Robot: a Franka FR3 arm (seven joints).
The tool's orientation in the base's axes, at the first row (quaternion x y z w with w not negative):
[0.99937 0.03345 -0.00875 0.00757]
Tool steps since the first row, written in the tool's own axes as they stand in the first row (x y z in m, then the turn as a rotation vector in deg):
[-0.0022 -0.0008 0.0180 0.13 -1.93 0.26]
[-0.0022 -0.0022 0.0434 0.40 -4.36 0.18]
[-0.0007 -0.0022 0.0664 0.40 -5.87 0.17]
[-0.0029 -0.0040 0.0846 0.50 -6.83 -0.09]
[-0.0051 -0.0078 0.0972 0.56 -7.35 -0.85]
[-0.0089 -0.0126 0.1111 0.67 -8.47 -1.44]
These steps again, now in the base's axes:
[-0.0026 0.0004 -0.0180 0.00 1.93 -0.29]
[-0.0031 0.0014 -0.0434 0.10 4.37 -0.25]
[-0.0020 0.0011 -0.0664 0.00 5.88 -0.26]
[-0.0046 0.0025 -0.0846 0.04 6.85 -0.02]
[-0.0073 0.0059 -0.0972 0.08 7.38 0.73]
[-0.0116 0.0102 -0.1111 0.13 8.52 1.30]

